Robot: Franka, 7 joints.
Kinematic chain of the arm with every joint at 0, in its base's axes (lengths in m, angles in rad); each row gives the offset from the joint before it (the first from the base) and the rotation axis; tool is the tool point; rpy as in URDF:
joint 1: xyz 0 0 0.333 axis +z
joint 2: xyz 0 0 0 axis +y
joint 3: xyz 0 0 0.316 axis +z
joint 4: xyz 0.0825 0 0 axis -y
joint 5: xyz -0.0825 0 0.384 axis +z
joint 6: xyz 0 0 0 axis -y
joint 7: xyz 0.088 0 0 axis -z
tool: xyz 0 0 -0.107 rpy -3.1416 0 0
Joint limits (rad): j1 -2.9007..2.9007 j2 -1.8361..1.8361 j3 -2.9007..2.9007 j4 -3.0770..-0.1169 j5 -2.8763..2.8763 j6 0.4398..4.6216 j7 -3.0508..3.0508
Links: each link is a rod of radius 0.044 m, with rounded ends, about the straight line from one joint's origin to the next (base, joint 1, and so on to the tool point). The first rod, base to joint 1, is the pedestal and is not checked.
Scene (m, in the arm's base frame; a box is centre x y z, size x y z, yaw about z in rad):
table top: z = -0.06
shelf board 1: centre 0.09 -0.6 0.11 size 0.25 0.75 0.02 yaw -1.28
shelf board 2: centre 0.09 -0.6 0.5 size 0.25 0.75 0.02 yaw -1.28
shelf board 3: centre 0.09 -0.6 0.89 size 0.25 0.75 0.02 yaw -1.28
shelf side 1: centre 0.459 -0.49 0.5 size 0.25 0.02 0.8 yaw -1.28
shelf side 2: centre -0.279 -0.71 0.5 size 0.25 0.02 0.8 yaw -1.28
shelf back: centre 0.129 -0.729 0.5 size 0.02 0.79 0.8 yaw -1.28
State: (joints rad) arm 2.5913 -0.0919 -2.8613 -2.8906 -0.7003 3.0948 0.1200
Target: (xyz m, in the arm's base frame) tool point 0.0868 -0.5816 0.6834
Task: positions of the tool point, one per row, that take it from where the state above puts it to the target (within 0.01 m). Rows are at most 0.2 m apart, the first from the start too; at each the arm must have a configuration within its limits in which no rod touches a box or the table.
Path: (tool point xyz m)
1: 0.3958 -0.1182 0.3049
2: 0.3973 -0.1790 0.4623
3: 0.3493 -0.1914 0.6259
4: 0.2719 -0.1398 0.7696
5: 0.1924 -0.0236 0.8690
6: 0.2203 -0.1639 0.8674
7: 0.2124 -0.3138 0.8366
8: 0.1667 -0.4582 0.7751
9: 0.0868 -0.5816 0.6834

